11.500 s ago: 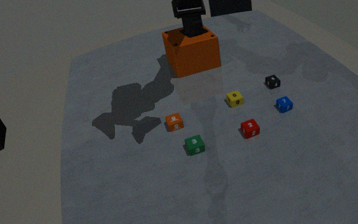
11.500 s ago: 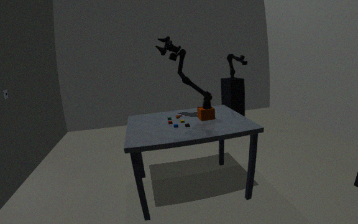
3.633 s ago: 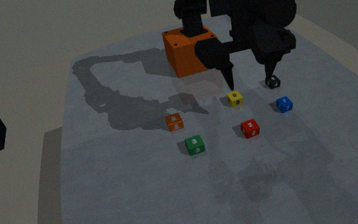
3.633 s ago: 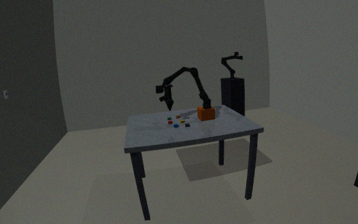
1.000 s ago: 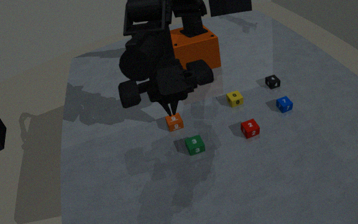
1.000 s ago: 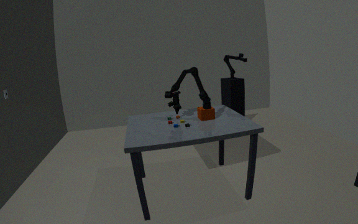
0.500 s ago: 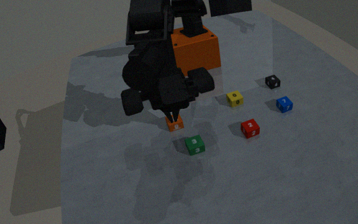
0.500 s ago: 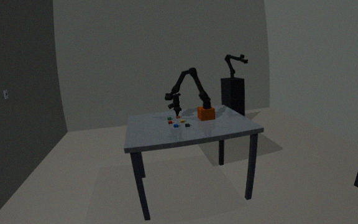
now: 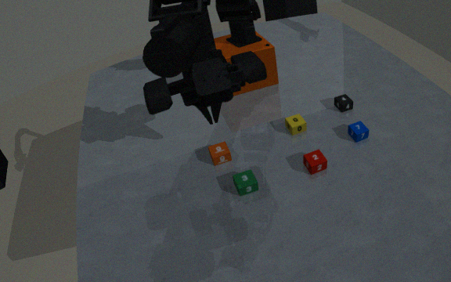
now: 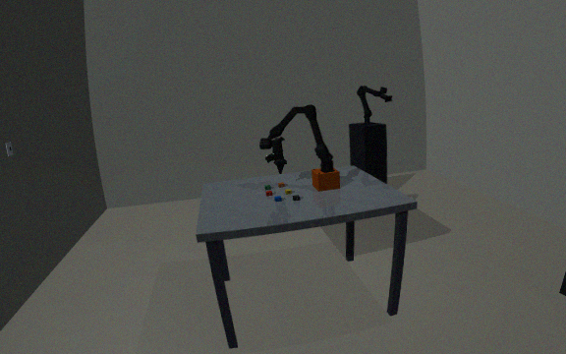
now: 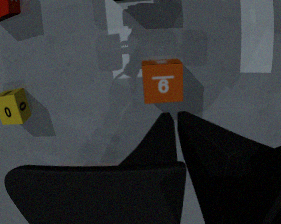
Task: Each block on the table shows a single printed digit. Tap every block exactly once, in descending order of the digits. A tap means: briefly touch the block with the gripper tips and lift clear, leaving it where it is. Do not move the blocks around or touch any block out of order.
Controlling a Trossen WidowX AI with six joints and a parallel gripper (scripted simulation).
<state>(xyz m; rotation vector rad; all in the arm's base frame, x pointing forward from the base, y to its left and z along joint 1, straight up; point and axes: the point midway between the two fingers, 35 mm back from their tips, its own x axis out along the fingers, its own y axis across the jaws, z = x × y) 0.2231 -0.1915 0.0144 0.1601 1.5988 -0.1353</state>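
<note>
Right now my gripper tip is 240 mm to the right of the blue block, 110 mm short of it and 70 mm above it. Round my gripper tip: yellow block: 150 mm to the left, 70 mm below, 20 mm ahead; then green block: 90 mm ahead, 70 mm below; then orange block: 70 mm below.
</note>
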